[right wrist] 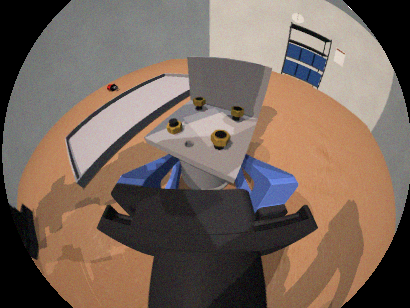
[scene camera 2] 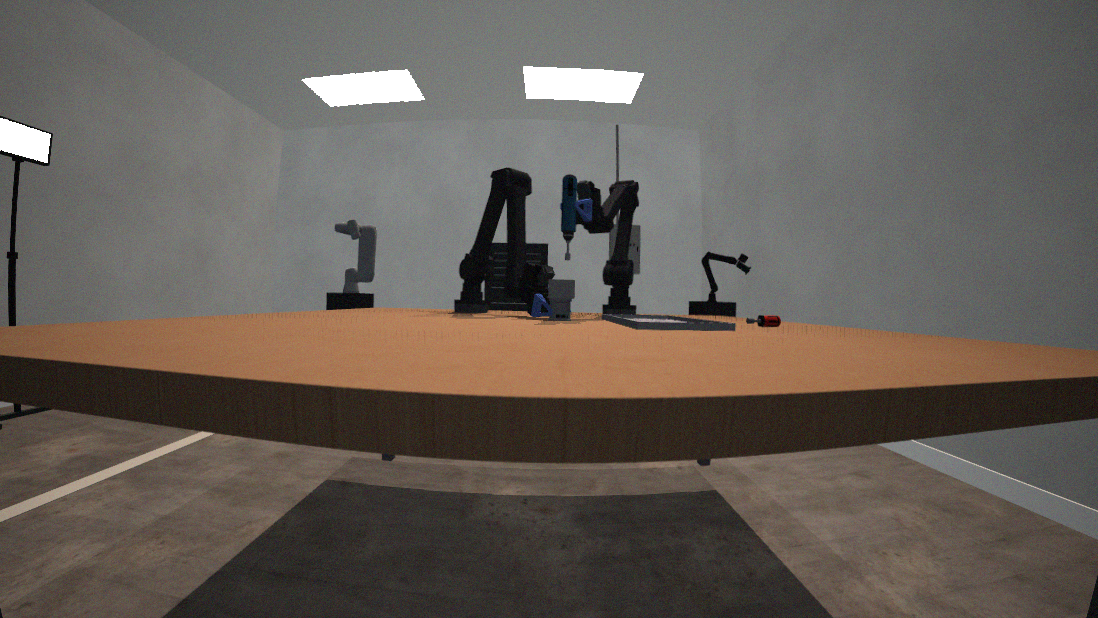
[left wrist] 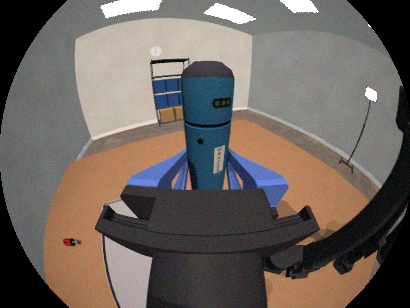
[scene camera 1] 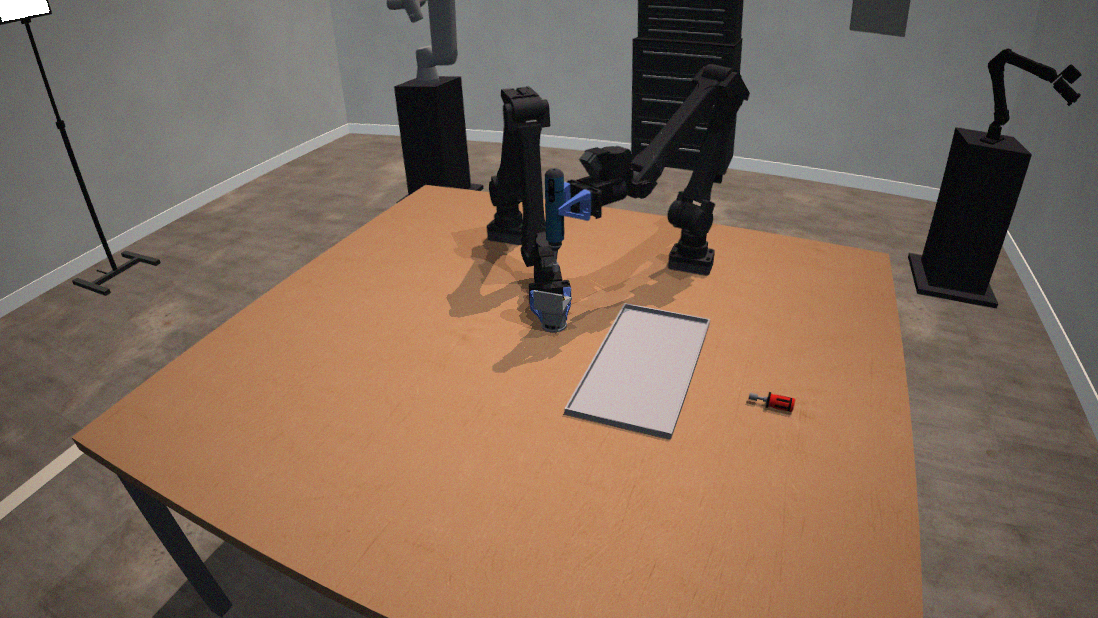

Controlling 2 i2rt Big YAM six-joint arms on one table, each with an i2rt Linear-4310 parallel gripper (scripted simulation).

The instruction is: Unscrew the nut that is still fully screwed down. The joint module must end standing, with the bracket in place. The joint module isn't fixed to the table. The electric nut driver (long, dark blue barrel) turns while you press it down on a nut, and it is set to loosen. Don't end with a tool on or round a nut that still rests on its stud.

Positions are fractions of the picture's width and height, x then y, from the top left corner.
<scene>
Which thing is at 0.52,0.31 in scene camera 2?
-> A dark blue nut driver.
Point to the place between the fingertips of my right gripper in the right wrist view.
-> At 0.51,0.50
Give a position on a dark blue nut driver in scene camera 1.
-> At 0.51,0.29
</scene>
